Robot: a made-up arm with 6 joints.
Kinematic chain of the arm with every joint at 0, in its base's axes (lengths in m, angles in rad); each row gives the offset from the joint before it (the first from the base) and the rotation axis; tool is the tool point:
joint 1: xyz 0 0 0.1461 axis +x
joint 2: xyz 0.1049 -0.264 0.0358 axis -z
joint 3: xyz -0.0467 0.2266 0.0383 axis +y
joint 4: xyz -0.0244 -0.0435 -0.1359 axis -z
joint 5: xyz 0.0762 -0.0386 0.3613 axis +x
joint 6: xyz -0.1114 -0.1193 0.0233 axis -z
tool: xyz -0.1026 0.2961 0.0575
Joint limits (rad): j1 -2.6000..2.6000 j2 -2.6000..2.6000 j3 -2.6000..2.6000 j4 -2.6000..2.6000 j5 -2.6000..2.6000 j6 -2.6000..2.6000
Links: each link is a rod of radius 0.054 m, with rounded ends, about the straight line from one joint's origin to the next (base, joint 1, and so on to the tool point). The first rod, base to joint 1, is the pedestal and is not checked.
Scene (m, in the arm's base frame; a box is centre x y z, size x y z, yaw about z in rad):
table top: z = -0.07
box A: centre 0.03 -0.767 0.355 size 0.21 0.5 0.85 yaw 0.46
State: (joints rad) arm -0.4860 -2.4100 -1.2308 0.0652 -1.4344 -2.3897
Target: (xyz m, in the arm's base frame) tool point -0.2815 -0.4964 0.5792
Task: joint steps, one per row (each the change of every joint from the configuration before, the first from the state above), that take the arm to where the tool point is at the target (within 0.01 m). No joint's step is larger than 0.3 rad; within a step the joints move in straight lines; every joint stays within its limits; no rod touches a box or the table.
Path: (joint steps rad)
1: -0.2859 0.1969 0.0575 -0.0814 -0.1636 0.0435
2: -0.2859 0.1970 0.0574 -0.0813 -0.1637 0.0435
3: -0.2859 0.1969 0.0575 -0.0814 -0.1636 0.0435
4: 0.0456 0.0917 -0.1390 0.1039 0.0133 0.2327
5: 0.0455 0.0916 -0.1389 0.1039 0.0133 0.2327
6: 0.0455 0.0917 -0.1390 0.1039 0.0132 0.2326
7: 0.0455 0.0916 -0.1389 0.1039 0.0133 0.2327

